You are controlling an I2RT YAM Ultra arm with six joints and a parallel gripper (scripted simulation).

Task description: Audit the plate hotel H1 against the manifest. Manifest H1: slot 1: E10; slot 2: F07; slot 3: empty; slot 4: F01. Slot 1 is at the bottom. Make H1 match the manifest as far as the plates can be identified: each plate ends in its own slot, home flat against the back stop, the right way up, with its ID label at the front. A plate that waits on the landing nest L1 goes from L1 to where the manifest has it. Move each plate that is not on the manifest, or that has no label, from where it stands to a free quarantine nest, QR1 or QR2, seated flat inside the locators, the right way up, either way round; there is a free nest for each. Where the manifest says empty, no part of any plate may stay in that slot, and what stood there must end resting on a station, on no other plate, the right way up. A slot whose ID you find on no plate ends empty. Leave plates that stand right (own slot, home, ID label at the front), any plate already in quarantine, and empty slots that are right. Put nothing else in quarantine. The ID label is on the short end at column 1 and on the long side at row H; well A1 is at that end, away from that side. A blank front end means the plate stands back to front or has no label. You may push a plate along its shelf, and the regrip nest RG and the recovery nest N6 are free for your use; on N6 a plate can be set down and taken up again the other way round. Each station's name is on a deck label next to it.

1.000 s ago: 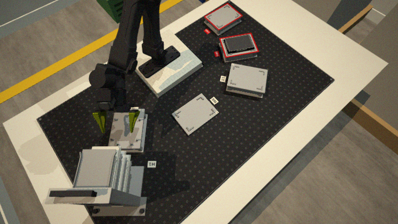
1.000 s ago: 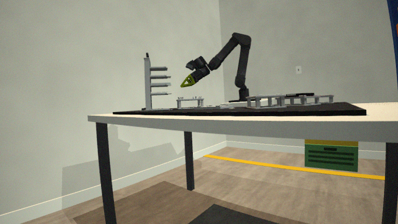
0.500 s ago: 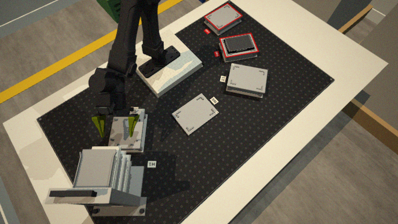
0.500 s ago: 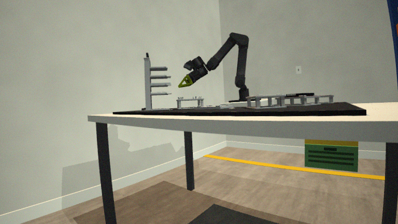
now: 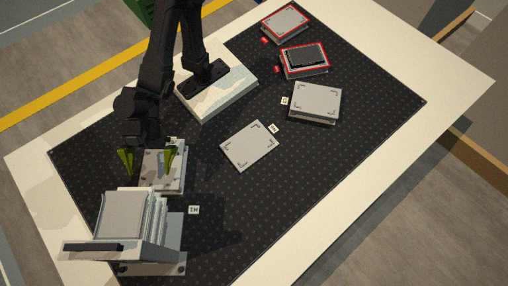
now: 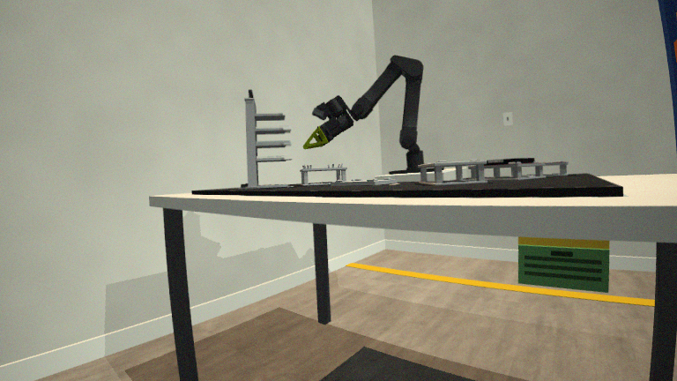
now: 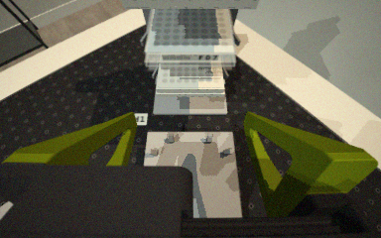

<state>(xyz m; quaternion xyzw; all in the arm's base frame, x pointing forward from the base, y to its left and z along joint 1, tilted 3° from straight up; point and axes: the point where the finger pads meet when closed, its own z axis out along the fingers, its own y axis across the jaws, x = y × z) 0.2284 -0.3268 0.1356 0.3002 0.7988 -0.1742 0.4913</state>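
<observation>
The regrip nest lies 9 cm below my hand, 4 cm to the left of it and 4 cm behind it. Also, from my hand: H1 deck label: 15 cm below, 12 cm ahead, 3 cm to the left; white well plate: 9 cm ahead, 8 cm to the right, 4 cm below; plate hotel H1: 15 cm ahead, 13 cm to the right, 1 cm above.
</observation>
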